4 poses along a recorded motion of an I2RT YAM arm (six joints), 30 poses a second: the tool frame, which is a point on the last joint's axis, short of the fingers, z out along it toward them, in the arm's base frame.
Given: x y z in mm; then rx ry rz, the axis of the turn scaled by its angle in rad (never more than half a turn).
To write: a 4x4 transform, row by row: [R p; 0 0 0 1], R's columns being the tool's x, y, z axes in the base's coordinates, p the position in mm. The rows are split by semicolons. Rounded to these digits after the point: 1 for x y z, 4 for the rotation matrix.
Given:
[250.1 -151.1 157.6 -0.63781 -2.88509 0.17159]
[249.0 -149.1 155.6 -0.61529 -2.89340 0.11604]
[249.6 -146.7 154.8 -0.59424 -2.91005 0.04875]
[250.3 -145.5 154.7 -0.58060 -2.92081 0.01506]
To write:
-0.8914 0.4062 -0.2011 250.1; 0.4271 0.9012 -0.0731 -151.1; 0.1515 -0.1511 -0.9768 157.6; 0 0 0 1
-0.8979 0.3959 -0.1923 249.0; 0.4100 0.9113 -0.0385 -149.1; 0.1600 -0.1135 -0.9806 155.6; 0 0 0 1
-0.9059 0.3863 -0.1733 249.6; 0.3919 0.9200 0.0021 -146.7; 0.1603 -0.0660 -0.9849 154.8; 0 0 0 1
-0.9111 0.3791 -0.1617 250.3; 0.3807 0.9244 0.0219 -145.5; 0.1578 -0.0416 -0.9866 154.7; 0 0 0 1

